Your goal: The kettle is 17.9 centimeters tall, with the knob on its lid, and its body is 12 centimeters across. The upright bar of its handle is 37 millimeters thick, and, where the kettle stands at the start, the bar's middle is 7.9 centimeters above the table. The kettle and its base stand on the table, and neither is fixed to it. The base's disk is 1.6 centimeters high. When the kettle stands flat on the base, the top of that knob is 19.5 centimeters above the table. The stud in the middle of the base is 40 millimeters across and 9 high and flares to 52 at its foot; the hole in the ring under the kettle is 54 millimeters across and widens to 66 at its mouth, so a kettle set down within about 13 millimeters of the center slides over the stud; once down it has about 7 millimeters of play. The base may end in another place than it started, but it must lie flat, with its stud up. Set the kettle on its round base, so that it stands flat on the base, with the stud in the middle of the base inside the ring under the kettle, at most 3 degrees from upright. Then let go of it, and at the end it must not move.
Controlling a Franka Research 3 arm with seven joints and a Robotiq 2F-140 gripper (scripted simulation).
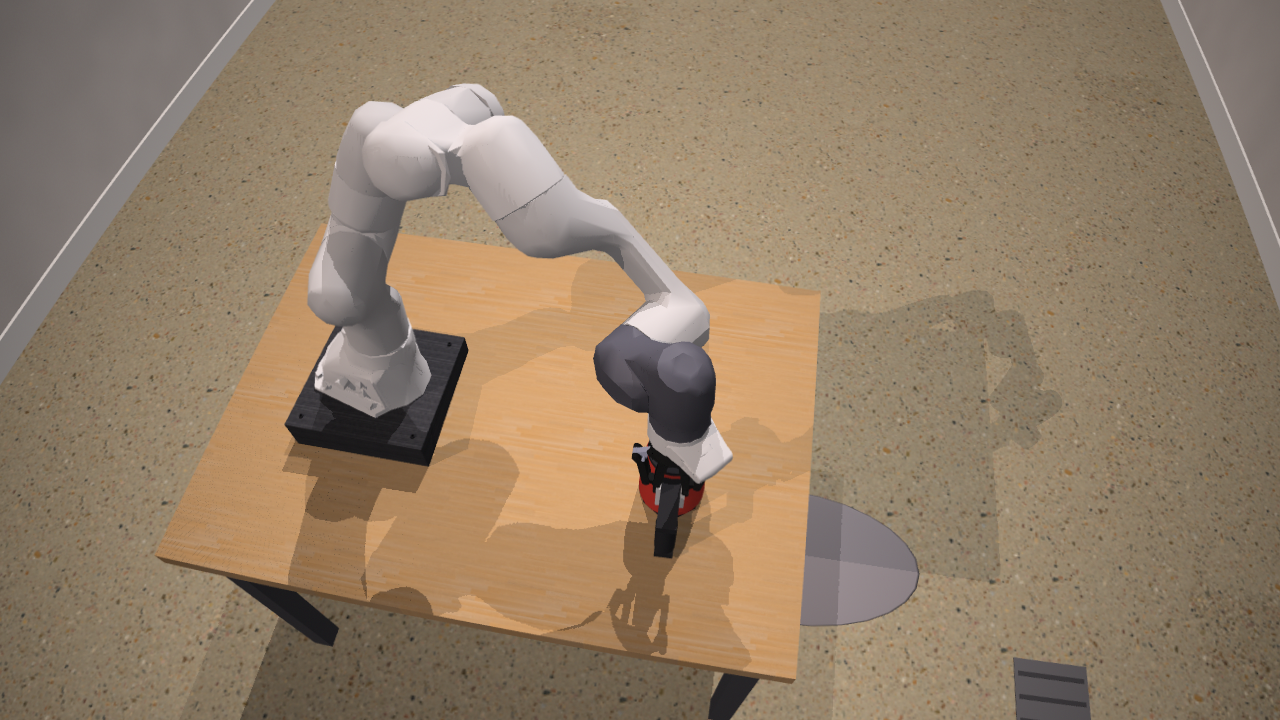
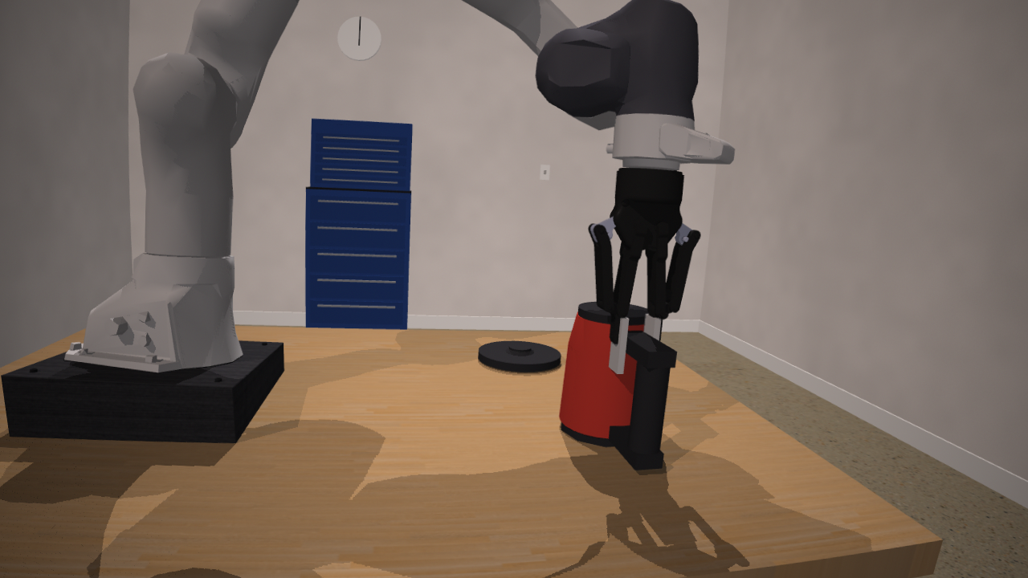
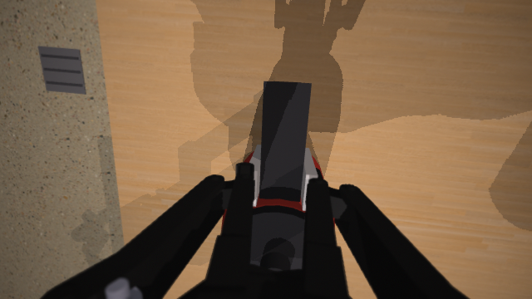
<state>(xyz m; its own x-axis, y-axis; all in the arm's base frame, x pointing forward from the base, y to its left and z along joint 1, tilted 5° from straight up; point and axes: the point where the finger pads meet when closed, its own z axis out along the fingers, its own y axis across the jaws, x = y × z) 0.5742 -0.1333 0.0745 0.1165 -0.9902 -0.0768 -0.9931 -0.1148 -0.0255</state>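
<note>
Right now the kettle is 3 cm to the left of my hand and 5 cm below it. Also, from my hand: round black base: 9 cm behind, 37 cm to the left, 12 cm below.
</note>
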